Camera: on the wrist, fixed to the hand. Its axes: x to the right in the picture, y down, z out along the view.
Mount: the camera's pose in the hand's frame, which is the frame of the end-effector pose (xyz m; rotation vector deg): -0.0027 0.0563 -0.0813 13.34 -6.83 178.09
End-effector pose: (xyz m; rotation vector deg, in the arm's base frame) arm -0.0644 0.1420 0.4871 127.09 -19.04 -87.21
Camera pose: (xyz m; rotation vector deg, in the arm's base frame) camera 0.0125 0.1107 0.5409 -16.10 -118.15 25.85
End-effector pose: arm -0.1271 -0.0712 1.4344 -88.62 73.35 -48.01
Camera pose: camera -0.2211 -0.0887 1.4089 76.95 85.04 64.02
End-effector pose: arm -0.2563 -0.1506 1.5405 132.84 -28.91 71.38
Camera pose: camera -0.3419 -0.1521 1.5901 19.09 112.20 -29.49
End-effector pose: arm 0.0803 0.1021 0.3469 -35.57 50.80 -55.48
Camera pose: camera 0.0341 0.1243 0.2623 61.29 31.47 100.47
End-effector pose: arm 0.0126 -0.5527 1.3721 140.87 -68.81 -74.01
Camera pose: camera 0.0383 -0.6089 1.4494 -59.04 -125.69 7.64
